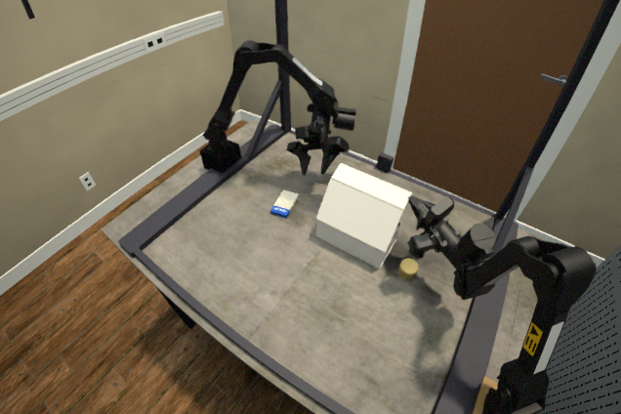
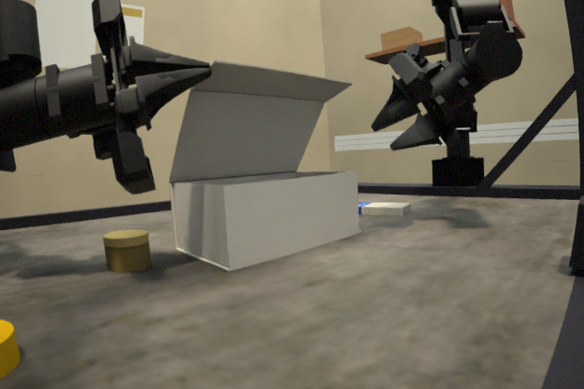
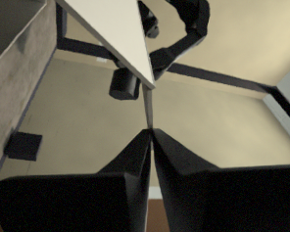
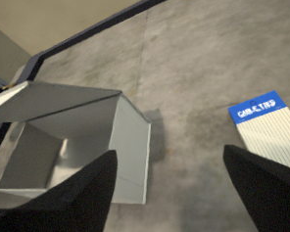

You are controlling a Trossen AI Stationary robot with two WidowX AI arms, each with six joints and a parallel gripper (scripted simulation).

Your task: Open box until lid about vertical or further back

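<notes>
Now: the flap 19 cm to the left of my right hand, 4 cm above it and 1 cm behind it. Round my right hand: box 20 cm to the left, 3 cm below, 2 cm ahead.
The flap lies 130 mm to the right of my left hand and 30 mm ahead of it. From my left hand the other things lie so: box: 120 mm to the right, 70 mm below, 60 mm ahead.
</notes>
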